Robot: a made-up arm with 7 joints.
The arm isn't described. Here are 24 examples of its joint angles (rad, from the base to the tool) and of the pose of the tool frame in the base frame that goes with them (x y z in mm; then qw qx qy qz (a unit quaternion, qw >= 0)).
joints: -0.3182 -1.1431 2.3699 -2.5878 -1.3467 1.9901 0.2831
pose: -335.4 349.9 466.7 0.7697 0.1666 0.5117 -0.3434
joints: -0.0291 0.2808 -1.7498 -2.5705 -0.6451 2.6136 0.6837
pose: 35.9 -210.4 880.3 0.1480 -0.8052 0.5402 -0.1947
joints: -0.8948 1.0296 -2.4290 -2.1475 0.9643 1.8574 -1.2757
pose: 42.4 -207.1 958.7 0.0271 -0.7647 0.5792 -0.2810
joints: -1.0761 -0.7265 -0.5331 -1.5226 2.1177 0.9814 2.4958
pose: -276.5 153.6 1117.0 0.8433 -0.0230 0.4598 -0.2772
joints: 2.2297 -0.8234 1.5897 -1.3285 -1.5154 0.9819 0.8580
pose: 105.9 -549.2 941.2 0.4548 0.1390 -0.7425 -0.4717
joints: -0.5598 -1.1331 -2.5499 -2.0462 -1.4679 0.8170 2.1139
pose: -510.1 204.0 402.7 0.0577 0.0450 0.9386 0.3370
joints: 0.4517 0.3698 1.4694 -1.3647 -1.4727 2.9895 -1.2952
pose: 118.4 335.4 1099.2 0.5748 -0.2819 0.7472 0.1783
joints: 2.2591 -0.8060 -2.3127 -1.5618 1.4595 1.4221 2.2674
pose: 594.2 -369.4 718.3 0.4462 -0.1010 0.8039 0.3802
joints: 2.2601 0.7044 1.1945 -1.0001 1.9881 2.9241 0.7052
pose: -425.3 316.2 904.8 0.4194 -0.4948 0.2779 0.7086
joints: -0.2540 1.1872 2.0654 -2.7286 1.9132 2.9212 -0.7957
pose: 358.0 125.7 591.8 0.9119 -0.2004 -0.0793 0.3493
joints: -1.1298 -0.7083 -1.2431 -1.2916 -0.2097 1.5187 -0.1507
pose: -416.8 327.1 1021.8 0.0251 -0.6243 0.4492 -0.6387
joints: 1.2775 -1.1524 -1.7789 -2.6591 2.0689 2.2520 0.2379
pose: 70.3 -386.4 517.6 0.6509 0.2893 0.6774 -0.1838
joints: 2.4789 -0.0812 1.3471 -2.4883 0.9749 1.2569 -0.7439
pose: -183.5 -124.2 812.3 0.4698 -0.2469 0.1802 -0.8281
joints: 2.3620 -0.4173 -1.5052 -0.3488 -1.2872 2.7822 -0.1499
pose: 279.7 -211.0 1169.2 0.2330 0.4707 0.6081 0.5954
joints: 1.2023 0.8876 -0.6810 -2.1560 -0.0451 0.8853 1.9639
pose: 388.0 380.7 564.4 0.4945 0.8068 -0.3209 -0.0397
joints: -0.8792 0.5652 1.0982 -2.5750 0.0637 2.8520 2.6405
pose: 419.7 -67.4 744.6 0.2734 -0.4717 0.7875 -0.2875
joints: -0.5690 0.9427 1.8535 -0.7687 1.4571 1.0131 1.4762
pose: 638.2 -145.1 919.5 0.8140 0.0123 -0.0912 0.5735
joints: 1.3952 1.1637 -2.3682 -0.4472 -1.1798 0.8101 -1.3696
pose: 157.7 702.8 910.7 0.2313 0.9401 -0.1918 -0.1610
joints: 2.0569 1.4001 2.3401 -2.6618 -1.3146 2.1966 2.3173
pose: -237.7 200.3 679.5 0.2688 0.1331 -0.5247 0.7967
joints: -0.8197 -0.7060 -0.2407 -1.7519 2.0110 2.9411 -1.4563
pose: -205.8 51.6 1007.2 0.1691 0.4448 0.3037 0.8254
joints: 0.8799 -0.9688 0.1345 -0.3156 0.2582 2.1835 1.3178
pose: -363.8 -503.8 932.0 0.7251 0.3622 -0.3456 -0.4729
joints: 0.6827 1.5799 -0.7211 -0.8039 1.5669 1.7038 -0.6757
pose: 708.4 323.6 346.0 0.7789 -0.4616 -0.4038 0.1313
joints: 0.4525 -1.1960 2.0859 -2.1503 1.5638 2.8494 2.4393
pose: -558.8 70.7 601.3 0.7267 -0.6477 0.1595 -0.1641
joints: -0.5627 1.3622 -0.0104 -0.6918 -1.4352 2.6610 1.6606
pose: 637.4 -357.3 481.6 0.0427 -0.8755 -0.0891 -0.4729
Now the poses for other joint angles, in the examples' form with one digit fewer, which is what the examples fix.
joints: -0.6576 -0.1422 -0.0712 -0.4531 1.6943 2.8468 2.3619
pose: -92 -1 1230 0.814 0.460 0.191 -0.298
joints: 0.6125 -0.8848 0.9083 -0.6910 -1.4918 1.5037 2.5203
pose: -503 -168 1061 0.595 0.170 0.105 -0.778
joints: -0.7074 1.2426 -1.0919 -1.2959 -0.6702 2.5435 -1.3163
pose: 419 -595 613 0.389 -0.559 -0.119 0.723
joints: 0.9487 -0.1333 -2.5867 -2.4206 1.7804 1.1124 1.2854
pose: -100 -302 815 0.687 0.409 0.534 -0.274
